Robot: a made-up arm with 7 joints. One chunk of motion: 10 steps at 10 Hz.
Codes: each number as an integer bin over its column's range. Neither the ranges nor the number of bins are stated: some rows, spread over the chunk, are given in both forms.
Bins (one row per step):
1: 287 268 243 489 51 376
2: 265 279 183 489 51 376
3: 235 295 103 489 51 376
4: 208 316 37 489 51 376
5: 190 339 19 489 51 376
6: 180 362 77 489 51 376
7: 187 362 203 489 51 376
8: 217 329 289 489 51 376
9: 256 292 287 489 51 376
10: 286 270 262 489 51 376
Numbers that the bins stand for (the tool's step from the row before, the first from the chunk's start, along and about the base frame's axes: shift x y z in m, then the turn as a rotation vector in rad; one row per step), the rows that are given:
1: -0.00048 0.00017 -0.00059 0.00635 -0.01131 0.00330
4: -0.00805 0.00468 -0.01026 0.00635 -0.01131 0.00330
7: -0.01007 0.00900 -0.00247 0.00635 -0.01131 0.00330
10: -0.00058 0.00036 0.00031 0.00635 -0.01131 0.00330
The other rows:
2: -0.00259 0.00121 -0.00341 0.00635 -0.01131 0.00330
3: -0.00547 0.00271 -0.00716 0.00635 -0.01131 0.00330
5: -0.00978 0.00684 -0.01111 0.00635 -0.01131 0.00330
6: -0.01074 0.00900 -0.00838 0.00635 -0.01131 0.00330
8: -0.00719 0.00590 0.00157 0.00635 -0.01131 0.00330
9: -0.00345 0.00243 0.00148 0.00635 -0.01131 0.00330

